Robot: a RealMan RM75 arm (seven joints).
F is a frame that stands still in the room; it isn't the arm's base.
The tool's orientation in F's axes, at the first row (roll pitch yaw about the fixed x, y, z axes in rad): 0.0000, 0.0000, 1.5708
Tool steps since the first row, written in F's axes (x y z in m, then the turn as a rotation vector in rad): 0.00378, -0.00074, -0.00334, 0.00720, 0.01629, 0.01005; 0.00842, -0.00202, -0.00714, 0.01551, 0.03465, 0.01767; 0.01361, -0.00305, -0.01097, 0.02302, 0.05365, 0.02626; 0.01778, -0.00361, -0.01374, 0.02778, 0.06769, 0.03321; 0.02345, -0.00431, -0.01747, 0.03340, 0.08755, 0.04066; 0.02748, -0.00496, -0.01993, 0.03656, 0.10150, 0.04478; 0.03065, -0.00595, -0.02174, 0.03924, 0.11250, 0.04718; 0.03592, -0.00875, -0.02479, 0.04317, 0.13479, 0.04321; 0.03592, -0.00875, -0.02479, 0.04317, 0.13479, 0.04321; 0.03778, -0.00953, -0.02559, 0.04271, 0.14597, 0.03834; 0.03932, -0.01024, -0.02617, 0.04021, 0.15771, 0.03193
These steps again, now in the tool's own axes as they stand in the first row. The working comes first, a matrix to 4 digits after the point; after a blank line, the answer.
The tool's axes in the first row as the columns of a matrix, in F's axes (used below as rounded here):
0.0000, -1.0000, 0.0000
1.0000, 0.0000, 0.0000
0.0000, 0.0000, 1.0000

-0.00074, -0.00378, -0.00334, 0.01629, -0.00720, 0.01005; -0.00202, -0.00842, -0.00714, 0.03465, -0.01551, 0.01767; -0.00305, -0.01361, -0.01097, 0.05365, -0.02302, 0.02626; -0.00361, -0.01778, -0.01374, 0.06769, -0.02778, 0.03321; -0.00431, -0.02345, -0.01747, 0.08755, -0.03340, 0.04066; -0.00496, -0.02748, -0.01993, 0.10150, -0.03656, 0.04478; -0.00595, -0.03065, -0.02174, 0.11250, -0.03924, 0.04718; -0.00875, -0.03592, -0.02479, 0.13479, -0.04317, 0.04321; -0.00875, -0.03592, -0.02479, 0.13479, -0.04317, 0.04321; -0.00953, -0.03778, -0.02559, 0.14597, -0.04271, 0.03834; -0.01024, -0.03932, -0.02617, 0.15771, -0.04021, 0.03193
